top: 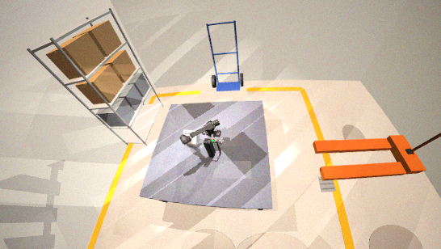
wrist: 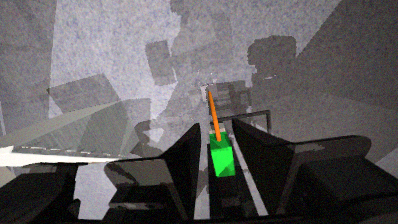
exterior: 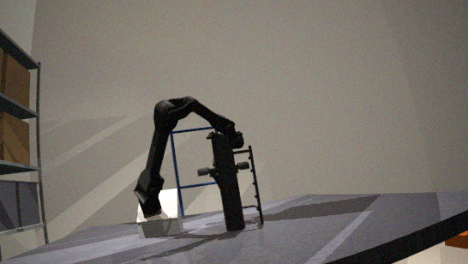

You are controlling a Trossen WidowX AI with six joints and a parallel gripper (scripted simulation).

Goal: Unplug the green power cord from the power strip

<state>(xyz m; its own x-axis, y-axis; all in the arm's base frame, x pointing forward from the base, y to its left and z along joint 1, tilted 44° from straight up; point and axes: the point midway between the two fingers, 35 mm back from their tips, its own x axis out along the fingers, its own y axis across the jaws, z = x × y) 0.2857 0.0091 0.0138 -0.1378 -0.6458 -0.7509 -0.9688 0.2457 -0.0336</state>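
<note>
Now: the green plug 8 cm to the right of my gripper tip, 1 cm below it and 1 cm behind it.
</note>
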